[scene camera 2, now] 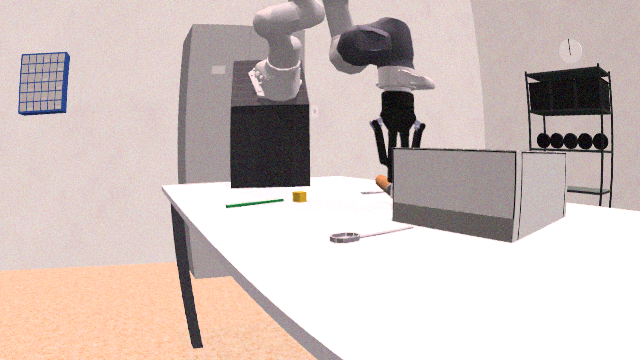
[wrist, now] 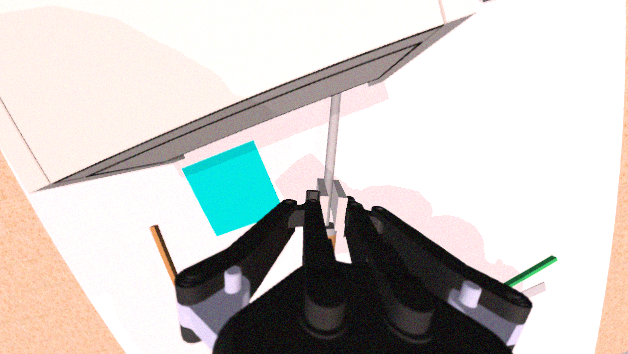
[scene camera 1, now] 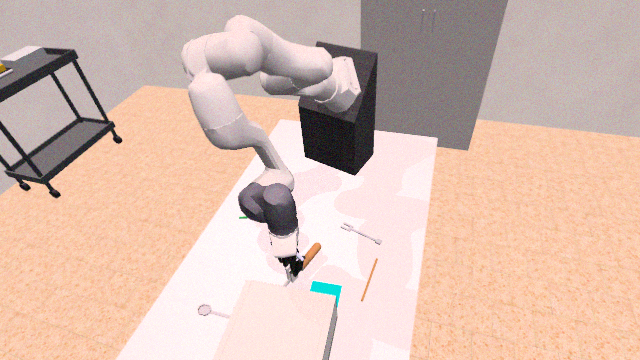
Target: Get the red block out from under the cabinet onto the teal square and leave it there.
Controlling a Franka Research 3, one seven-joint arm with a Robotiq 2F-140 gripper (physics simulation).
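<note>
The cabinet (scene camera 1: 280, 320) (scene camera 2: 452, 185) (wrist: 125, 95) is a low, pale box with a grey side. The red block does not show in any view. The teal square (scene camera 1: 326, 287) (wrist: 232, 190) lies beside the cabinet's edge, partly hidden by it in scene camera 1; it does not show in scene camera 2. My gripper (scene camera 1: 291, 274) (wrist: 326, 190) is shut on the hook tool, a thin metal rod (wrist: 332, 140) with an orange handle (scene camera 1: 311, 254) (scene camera 2: 382, 182). The rod's far end and hook are hidden under the cabinet. In scene camera 2 my fingertips are hidden behind the cabinet.
A fork-ended tool (scene camera 1: 361, 234) and an orange stick (scene camera 1: 369, 280) (wrist: 162, 250) lie on the teal square's side. A green stick (scene camera 1: 243, 217) (scene camera 2: 255, 203) (wrist: 532, 271), a yellow cube (scene camera 2: 299, 196) and a ring-ended tool (scene camera 1: 220, 314) (scene camera 2: 385, 232) lie on the other side.
</note>
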